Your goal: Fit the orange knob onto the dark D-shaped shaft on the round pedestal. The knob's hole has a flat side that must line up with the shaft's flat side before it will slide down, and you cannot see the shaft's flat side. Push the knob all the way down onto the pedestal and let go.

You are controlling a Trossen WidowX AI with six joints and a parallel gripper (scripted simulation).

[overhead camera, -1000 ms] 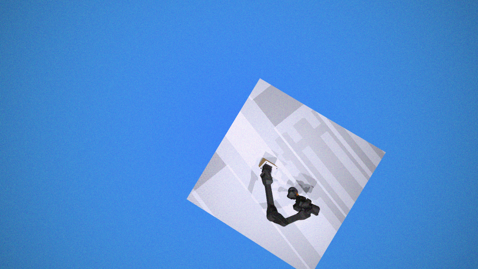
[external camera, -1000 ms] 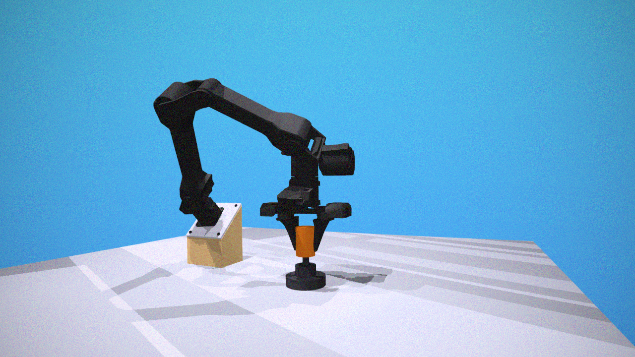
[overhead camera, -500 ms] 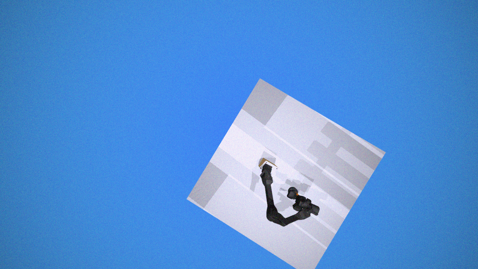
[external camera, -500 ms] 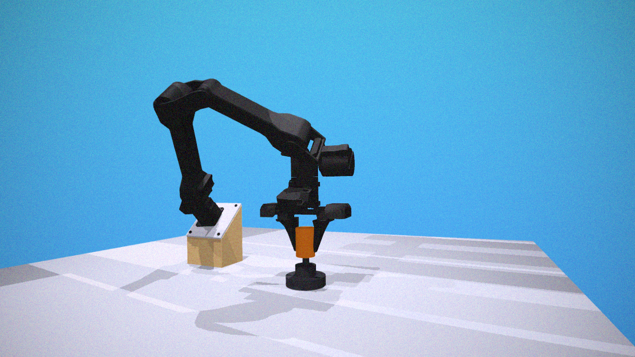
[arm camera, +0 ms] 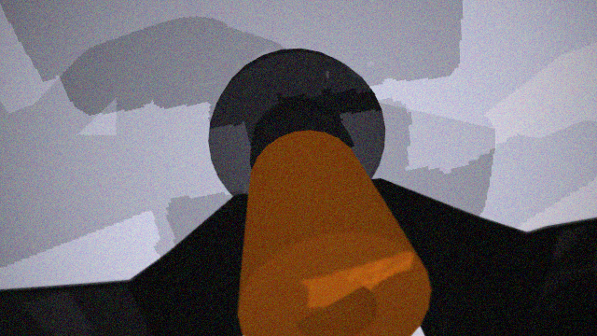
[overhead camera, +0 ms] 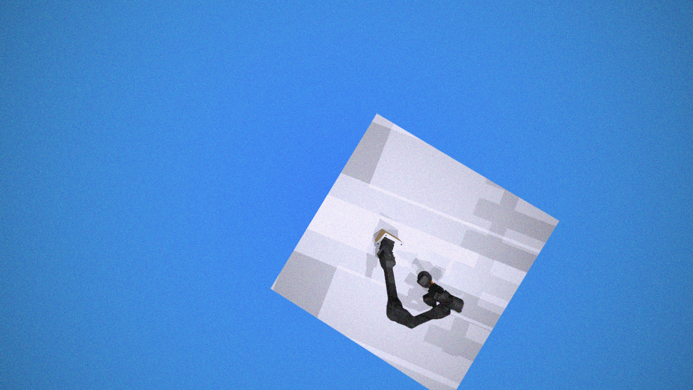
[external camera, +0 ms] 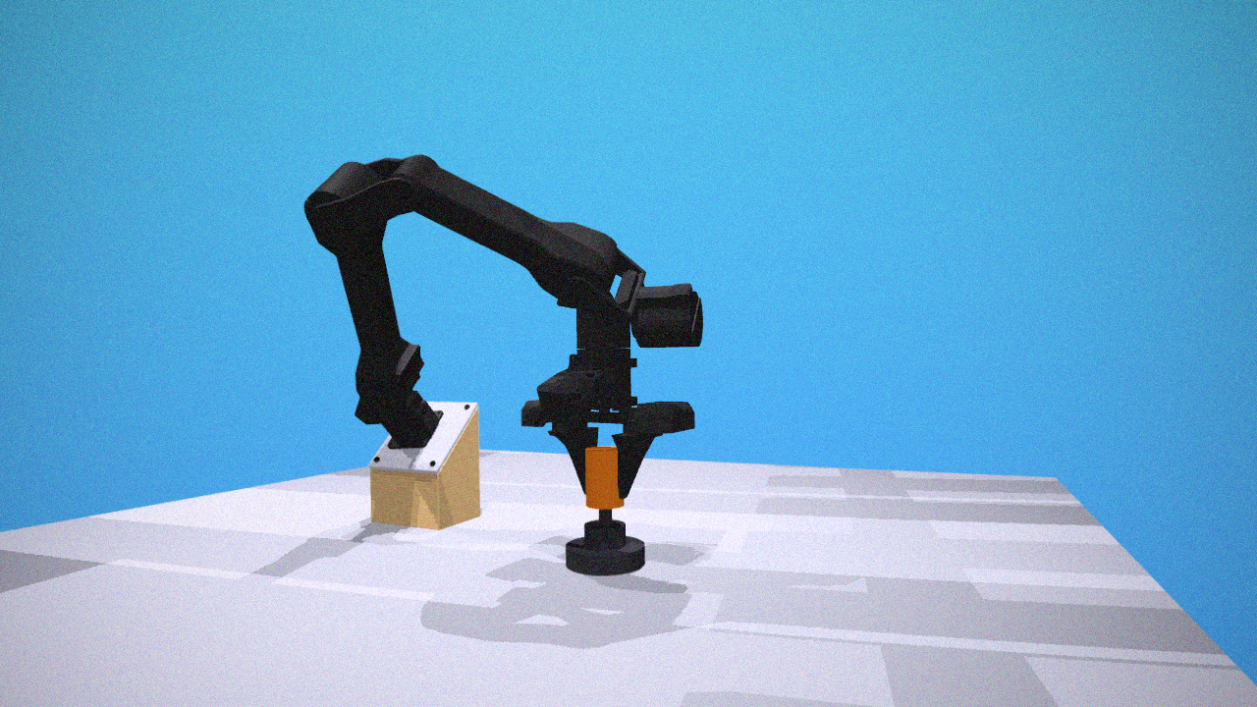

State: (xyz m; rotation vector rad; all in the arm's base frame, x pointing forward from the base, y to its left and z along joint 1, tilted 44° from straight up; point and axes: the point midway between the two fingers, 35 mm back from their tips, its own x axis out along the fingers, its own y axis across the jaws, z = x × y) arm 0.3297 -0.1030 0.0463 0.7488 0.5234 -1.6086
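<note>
Now: the orange knob 2 cm above my gripper tip. From my gripper tip the other things lie so: pedestal 4 cm below.
</note>
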